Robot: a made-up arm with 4 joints. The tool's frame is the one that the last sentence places.
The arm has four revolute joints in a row. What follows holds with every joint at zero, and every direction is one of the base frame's.
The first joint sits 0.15 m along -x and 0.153 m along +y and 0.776 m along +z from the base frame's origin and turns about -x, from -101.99 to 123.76 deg.
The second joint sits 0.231 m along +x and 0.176 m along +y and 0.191 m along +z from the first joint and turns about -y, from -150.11 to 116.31 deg.
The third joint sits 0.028 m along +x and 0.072 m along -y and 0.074 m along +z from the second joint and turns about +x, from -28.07 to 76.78 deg.
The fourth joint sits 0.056 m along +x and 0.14 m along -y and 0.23 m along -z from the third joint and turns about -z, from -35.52 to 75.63 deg.
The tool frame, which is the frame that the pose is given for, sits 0.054 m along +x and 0.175 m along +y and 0.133 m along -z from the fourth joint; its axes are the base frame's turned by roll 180, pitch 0 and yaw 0 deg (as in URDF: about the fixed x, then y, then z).
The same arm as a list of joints. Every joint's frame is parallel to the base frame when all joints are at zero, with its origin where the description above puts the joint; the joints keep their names.
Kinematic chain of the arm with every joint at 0, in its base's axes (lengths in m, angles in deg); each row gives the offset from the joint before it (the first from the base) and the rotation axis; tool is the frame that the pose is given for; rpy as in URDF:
joint 1: xyz -0.15 0.153 0.776 axis -x
joint 2: xyz 0.231 0.176 0.191 axis -y
joint 3: xyz 0.028 -0.072 0.074 axis +x
joint 4: xyz 0.056 -0.14 -0.23 axis -z
tool: xyz 0.054 0.175 -0.133 rpy 180 0 0
Joint limits (deg, base to tool): -101.99..123.76 -150.11..116.31 -28.07..76.78 -35.52..75.63

